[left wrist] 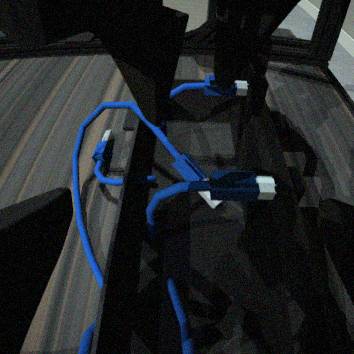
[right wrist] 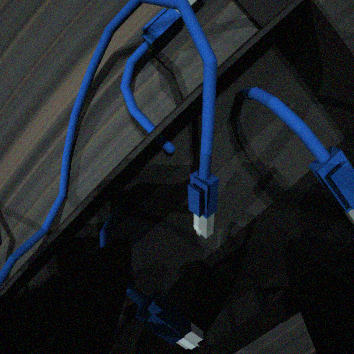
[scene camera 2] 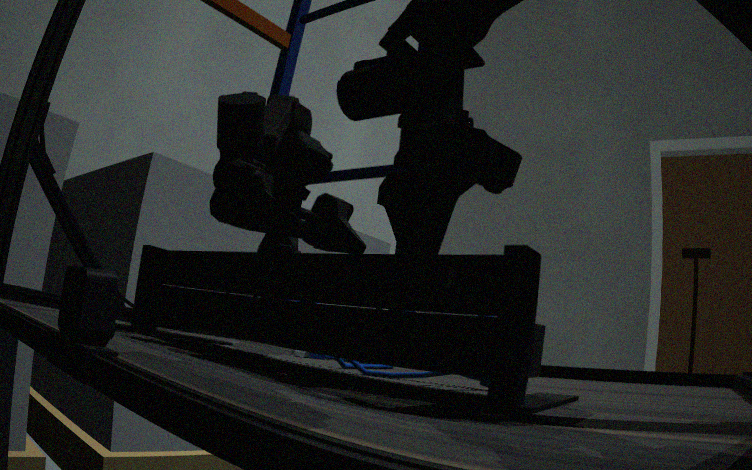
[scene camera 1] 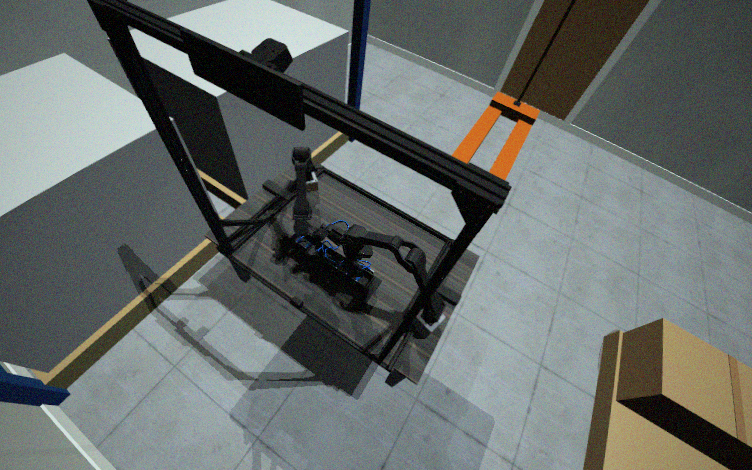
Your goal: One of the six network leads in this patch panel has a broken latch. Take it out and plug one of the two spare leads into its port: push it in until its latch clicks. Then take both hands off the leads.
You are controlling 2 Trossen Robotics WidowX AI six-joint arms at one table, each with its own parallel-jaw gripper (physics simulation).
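Where they show: left gripper, between the fingertips: (left wrist: 200,206) (scene camera 2: 336,242) (scene camera 1: 333,253); right gripper, between the fingertips: (left wrist: 190,102) (right wrist: 209,250) (scene camera 1: 350,266); left arm's base, origin of its link: (scene camera 1: 306,176); right arm's base, origin of its link: (scene camera 1: 430,316).
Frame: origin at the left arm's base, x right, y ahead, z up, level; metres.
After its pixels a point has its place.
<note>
The dark patch panel (scene camera 1: 327,275) @(x 0.055, y 0.589, z -0.041 m) (scene camera 2: 351,289) @(x 0.025, y 0.629, z 0.009 m) (left wrist: 123,246) stands on the wooden table. Several blue network leads run over it. In the left wrist view, one plug with a pale tip (left wrist: 242,186) @(x 0.022, y 0.599, z 0.022 m) lies in the middle. A second plug (left wrist: 189,168) @(x -0.029, y 0.625, z -0.019 m) lies just behind it, with its cable arching off to the left. My left gripper (scene camera 1: 309,235) (left wrist: 200,206) @(x 0.023, y 0.551, z 0.059 m) is open and empty, above the middle plug. My right gripper (scene camera 1: 348,242) is open. It hangs close over the far plug (left wrist: 225,88) (right wrist: 165,326) @(x 0.014, y 0.602, z 0.026 m), and its fingers are lost in the dark. Another plug (right wrist: 203,200) @(x -0.029, y 0.629, z -0.021 m) lies free in the middle of the right wrist view.
A black frame (scene camera 1: 402,145) @(x 0.061, y 0.920, z 0.970 m) spans the table overhead, with posts at the corners. One blue lead (scene camera 2: 383,371) @(x -0.048, y 0.534, z -0.064 m) lies on the table in front of the panel. One plug (left wrist: 103,149) @(x -0.128, y 0.619, z -0.052 m) sits to the left of the panel bar. The scene is dim.
</note>
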